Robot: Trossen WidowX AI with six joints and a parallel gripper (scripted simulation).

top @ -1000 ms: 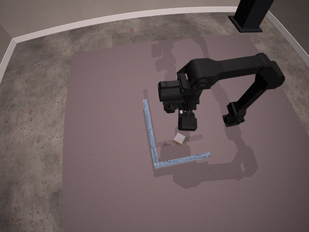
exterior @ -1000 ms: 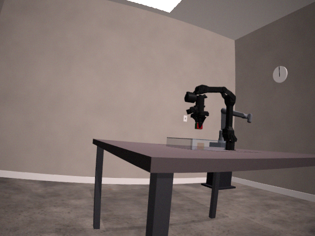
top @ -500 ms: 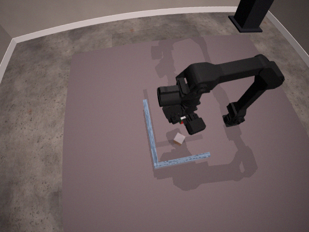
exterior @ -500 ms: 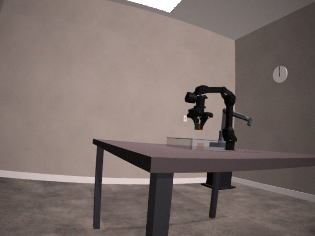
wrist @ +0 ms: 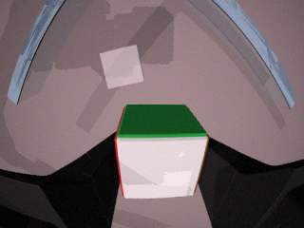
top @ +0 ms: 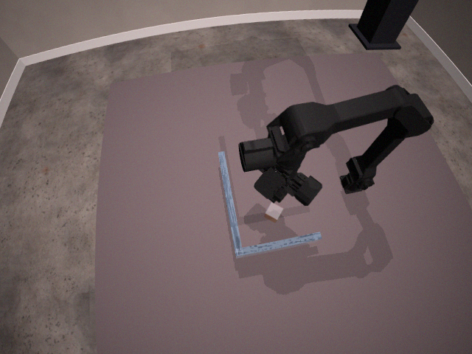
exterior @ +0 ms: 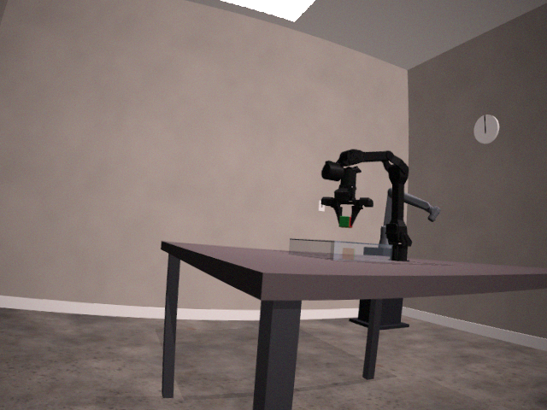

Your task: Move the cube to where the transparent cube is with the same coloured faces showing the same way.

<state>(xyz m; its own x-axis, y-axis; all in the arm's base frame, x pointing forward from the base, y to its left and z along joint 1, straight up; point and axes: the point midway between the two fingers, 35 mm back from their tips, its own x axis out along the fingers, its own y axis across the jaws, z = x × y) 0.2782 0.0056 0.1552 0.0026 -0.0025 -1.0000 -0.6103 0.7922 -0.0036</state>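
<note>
The transparent cube is 14 cm below my hand, 5 cm to the left of it and 1 cm ahead of it.
</note>
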